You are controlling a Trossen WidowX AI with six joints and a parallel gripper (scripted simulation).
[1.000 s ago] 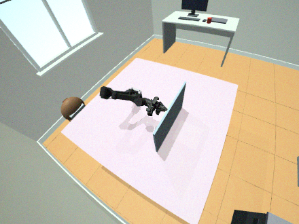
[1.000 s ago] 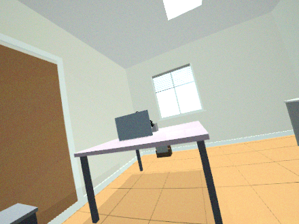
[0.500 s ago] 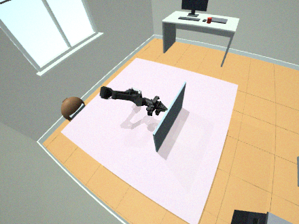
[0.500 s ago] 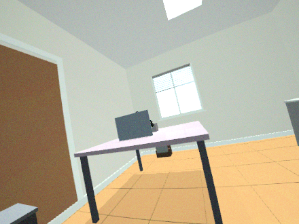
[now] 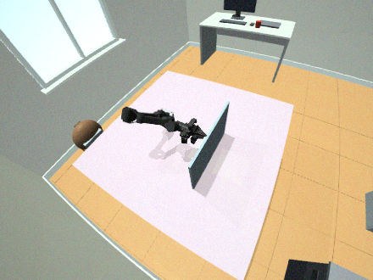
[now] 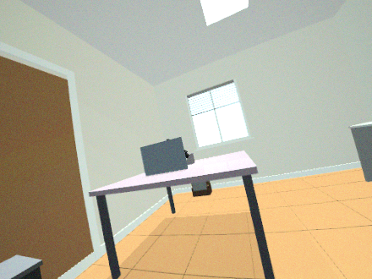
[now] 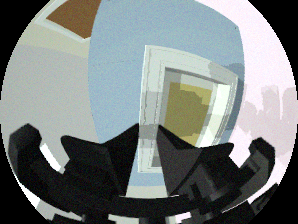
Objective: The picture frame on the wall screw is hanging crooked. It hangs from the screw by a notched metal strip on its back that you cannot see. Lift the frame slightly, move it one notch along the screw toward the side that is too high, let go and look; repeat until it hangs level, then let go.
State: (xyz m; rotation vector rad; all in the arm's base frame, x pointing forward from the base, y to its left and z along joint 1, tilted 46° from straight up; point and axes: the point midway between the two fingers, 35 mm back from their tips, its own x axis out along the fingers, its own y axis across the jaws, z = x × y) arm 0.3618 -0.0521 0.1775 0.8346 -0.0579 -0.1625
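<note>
My gripper tip is now 1 cm short of the picture frame and 6 cm above it. Round my gripper tip: grey-blue wall panel: 2 cm ahead, 6 cm below.
</note>
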